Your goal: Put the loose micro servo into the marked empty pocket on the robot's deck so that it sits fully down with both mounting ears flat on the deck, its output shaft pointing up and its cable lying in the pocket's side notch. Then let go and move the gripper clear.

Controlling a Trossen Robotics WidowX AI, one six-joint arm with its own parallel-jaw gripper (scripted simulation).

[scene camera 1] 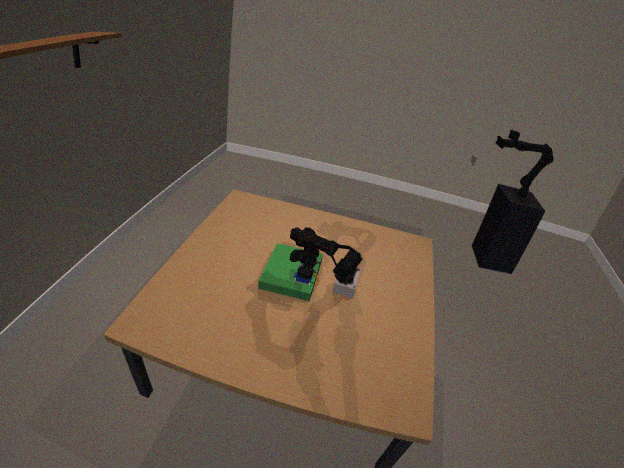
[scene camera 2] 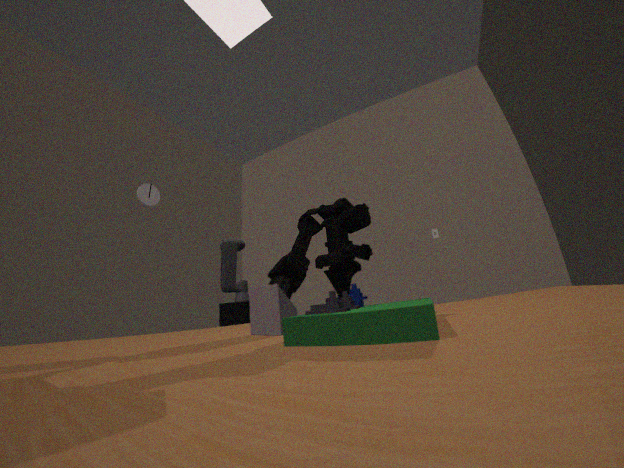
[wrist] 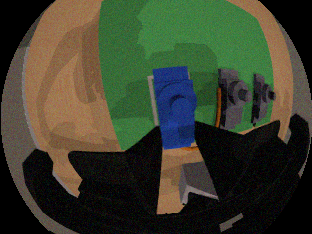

Labels:
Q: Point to a green deck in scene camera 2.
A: At 404,321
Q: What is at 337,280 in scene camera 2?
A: My gripper.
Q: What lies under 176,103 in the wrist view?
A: A blue micro servo.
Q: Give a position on a green deck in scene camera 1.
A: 278,275

